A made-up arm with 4 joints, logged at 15 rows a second.
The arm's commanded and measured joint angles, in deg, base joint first. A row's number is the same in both.
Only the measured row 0 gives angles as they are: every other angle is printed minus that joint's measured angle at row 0.
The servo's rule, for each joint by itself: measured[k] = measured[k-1] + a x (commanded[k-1-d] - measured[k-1]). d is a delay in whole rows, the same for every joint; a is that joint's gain. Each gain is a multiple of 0.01, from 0.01 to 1. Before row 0 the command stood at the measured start. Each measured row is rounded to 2 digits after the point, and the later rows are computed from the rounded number. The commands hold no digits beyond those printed.
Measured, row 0: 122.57, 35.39, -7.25, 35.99
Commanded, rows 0 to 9: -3.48, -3.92, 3.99, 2.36; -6.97, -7.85, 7.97, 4.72; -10.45, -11.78, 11.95, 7.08; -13.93, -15.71, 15.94, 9.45; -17.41, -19.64, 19.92, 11.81; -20.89, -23.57, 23.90, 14.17; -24.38, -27.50, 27.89, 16.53; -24.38, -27.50, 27.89, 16.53; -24.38, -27.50, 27.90, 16.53; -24.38, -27.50, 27.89, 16.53
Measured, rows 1 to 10: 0.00, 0.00, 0.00, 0.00; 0.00, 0.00, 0.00, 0.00; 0.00, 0.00, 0.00, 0.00; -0.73, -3.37, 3.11, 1.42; -2.04, -7.22, 6.90, 3.40; -3.81, -11.14, 10.84, 5.61; -5.94, -15.07, 14.82, 7.91; -8.35, -19.00, 18.80, 10.25; -10.98, -22.93, 22.78, 12.60; -13.79, -26.86, 26.77, 14.96
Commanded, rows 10 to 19: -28.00, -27.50, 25.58, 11.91; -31.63, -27.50, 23.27, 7.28; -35.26, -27.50, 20.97, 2.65; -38.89, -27.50, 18.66, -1.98; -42.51, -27.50, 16.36, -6.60; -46.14, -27.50, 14.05, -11.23; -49.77, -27.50, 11.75, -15.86; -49.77, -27.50, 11.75, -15.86; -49.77, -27.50, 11.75, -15.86; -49.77, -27.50, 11.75, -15.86
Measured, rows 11 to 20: -16.01, -27.41, 27.64, 15.90; -17.77, -27.49, 27.84, 16.28; -19.16, -27.50, 27.88, 16.43; -21.02, -27.50, 26.09, 13.72; -23.25, -27.50, 23.89, 9.86; -25.77, -27.50, 21.61, 5.53; -28.53, -27.50, 19.31, 1.02; -31.47, -27.50, 17.01, -3.55; -34.55, -27.50, 14.70, -8.16; -37.75, -27.50, 12.40, -12.78
